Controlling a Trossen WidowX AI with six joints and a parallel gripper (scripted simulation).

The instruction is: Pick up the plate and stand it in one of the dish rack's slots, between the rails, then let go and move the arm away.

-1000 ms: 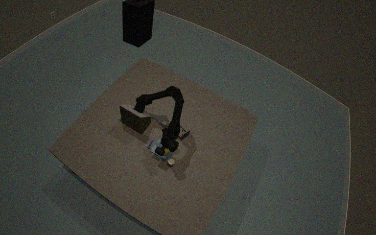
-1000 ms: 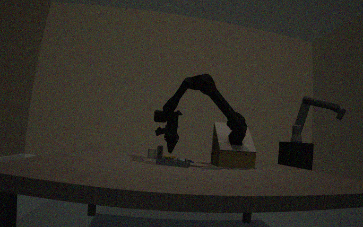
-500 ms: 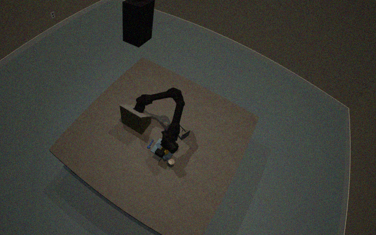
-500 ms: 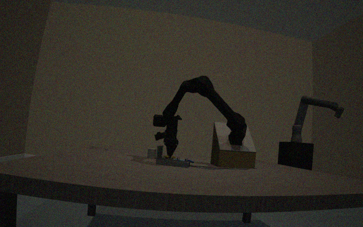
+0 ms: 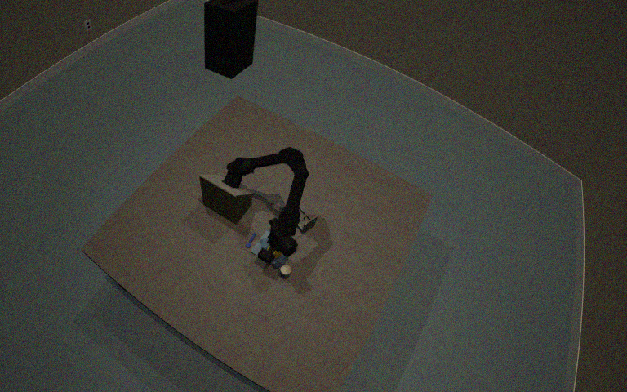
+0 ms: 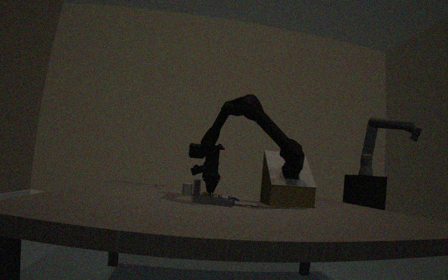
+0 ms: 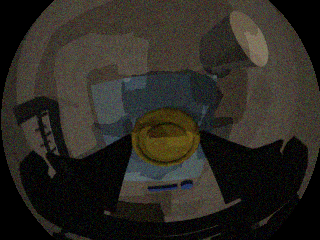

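My gripper tip is now 10 mm to the right of the light blue mat and 10 mm past it. Round my gripper tip: small pale cup 90 mm ahead, 60 mm to the right, 20 mm above; then small blue utensil 120 mm behind, 10 mm to the right; then yellow plate 10 mm above.
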